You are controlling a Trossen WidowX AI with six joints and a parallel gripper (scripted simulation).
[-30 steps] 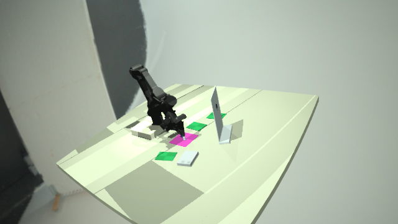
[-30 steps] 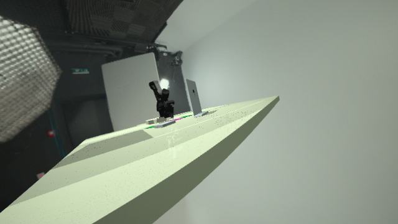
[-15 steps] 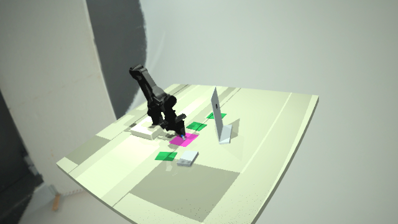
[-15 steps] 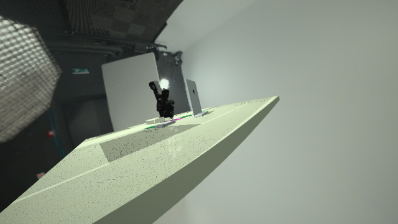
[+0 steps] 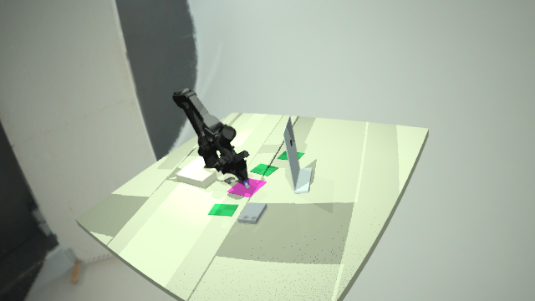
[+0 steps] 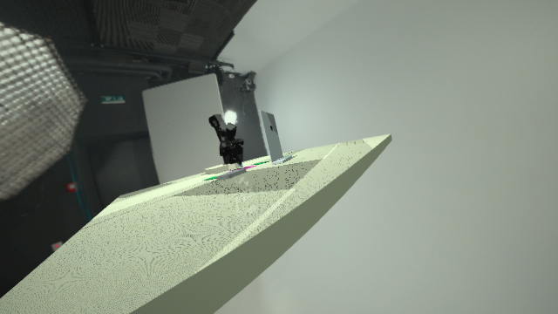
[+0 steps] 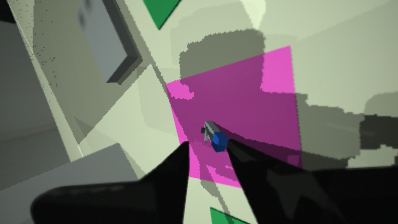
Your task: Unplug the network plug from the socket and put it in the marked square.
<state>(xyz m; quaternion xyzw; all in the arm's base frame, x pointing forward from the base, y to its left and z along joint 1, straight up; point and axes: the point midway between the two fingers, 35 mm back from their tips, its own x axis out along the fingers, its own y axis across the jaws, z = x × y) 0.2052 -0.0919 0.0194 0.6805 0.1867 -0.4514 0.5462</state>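
Right now my gripper tip is 10 mm to the left of the network plug and 10 mm above it. From my gripper tip the other things lie so: flat grey block (110 mm ahead, 170 mm to the right, 20 mm below); grey panel (200 mm ahead, 60 mm to the left, 80 mm above); magenta square (30 mm below).
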